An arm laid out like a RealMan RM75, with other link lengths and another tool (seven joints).
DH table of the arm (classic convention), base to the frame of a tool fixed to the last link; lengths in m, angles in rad. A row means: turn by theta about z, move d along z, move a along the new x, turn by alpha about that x. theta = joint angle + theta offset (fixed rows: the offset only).
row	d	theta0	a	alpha
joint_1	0.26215	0	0	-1.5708
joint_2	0	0	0	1.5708
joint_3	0.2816	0	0	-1.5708
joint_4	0	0	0	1.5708
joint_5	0.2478	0	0	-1.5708
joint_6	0	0	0	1.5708
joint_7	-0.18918	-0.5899	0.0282	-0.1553
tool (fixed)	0.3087	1.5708	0	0
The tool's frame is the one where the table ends.
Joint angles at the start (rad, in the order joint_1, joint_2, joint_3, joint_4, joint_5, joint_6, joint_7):
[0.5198 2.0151 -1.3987 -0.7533 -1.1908 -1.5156 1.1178]
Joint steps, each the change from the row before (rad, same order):
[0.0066 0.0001 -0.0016 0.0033 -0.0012 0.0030 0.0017]
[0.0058 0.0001 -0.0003 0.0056 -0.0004 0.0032 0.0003]
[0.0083 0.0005 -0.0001 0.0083 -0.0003 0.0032 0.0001]
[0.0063 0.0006 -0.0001 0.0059 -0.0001 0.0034 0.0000]
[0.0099 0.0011 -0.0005 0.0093 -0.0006 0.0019 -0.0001]
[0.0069 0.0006 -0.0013 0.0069 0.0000 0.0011 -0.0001]
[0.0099 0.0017 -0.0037 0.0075 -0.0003 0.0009 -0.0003]
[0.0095 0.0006 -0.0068 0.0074 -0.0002 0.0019 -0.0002]
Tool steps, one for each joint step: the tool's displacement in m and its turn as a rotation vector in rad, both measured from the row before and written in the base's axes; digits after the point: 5 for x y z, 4 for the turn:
[-0.00148 0.00124 -0.00074 -0.0025 -0.0028 0.0013]
[-0.00074 0.00112 -0.00073 -0.0011 -0.0019 -0.0014]
[-0.00116 0.00143 -0.00112 -0.0022 -0.0016 -0.0013]
[-0.00100 0.00119 -0.00092 -0.0010 -0.0012 -0.0013]
[-0.00170 0.00140 -0.00151 -0.0041 -0.0013 0.0007]
[-0.00113 0.00082 -0.00116 -0.0037 -0.0011 0.0006]
[-0.00236 0.00095 -0.00204 -0.0064 -0.0017 0.0045]
[-0.00196 0.00073 -0.00210 -0.0075 -0.0045 0.0047]

